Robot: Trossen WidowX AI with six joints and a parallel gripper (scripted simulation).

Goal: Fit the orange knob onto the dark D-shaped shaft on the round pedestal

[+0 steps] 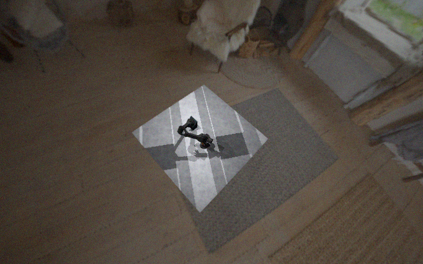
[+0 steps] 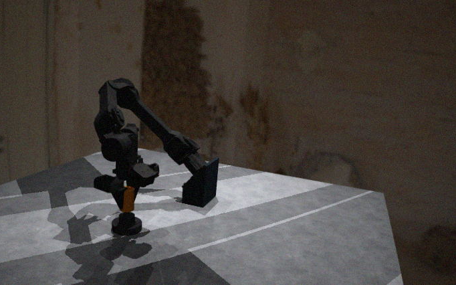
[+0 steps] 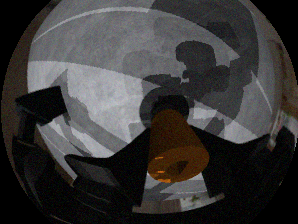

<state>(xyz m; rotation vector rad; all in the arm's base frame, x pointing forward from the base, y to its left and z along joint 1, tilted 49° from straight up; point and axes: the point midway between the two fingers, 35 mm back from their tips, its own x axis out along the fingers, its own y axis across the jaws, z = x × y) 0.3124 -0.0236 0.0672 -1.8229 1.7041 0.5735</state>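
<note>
Right now my gripper tip is 20 mm below the orange knob. The rest, counted from my gripper tip: dark round pedestal: 40 mm below.
</note>
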